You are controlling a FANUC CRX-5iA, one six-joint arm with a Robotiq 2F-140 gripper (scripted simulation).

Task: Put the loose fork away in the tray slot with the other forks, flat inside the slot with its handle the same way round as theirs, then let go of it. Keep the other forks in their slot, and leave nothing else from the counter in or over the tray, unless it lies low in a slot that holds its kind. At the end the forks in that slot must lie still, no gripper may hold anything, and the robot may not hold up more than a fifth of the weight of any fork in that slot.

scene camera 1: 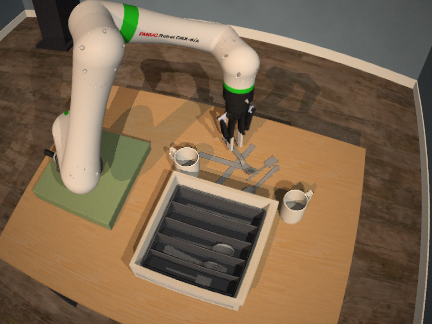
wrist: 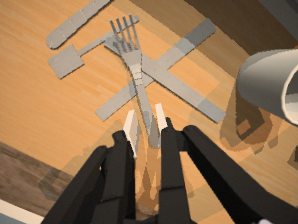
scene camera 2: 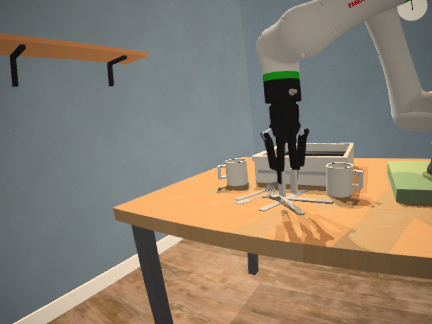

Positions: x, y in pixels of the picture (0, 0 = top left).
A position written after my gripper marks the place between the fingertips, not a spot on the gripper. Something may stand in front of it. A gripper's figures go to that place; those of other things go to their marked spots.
Labels:
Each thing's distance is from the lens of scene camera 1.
my gripper (scene camera 1: 234, 146): 1.34 m
mug (scene camera 1: 295, 199): 1.24 m
cutlery tray (scene camera 1: 202, 197): 1.21 m

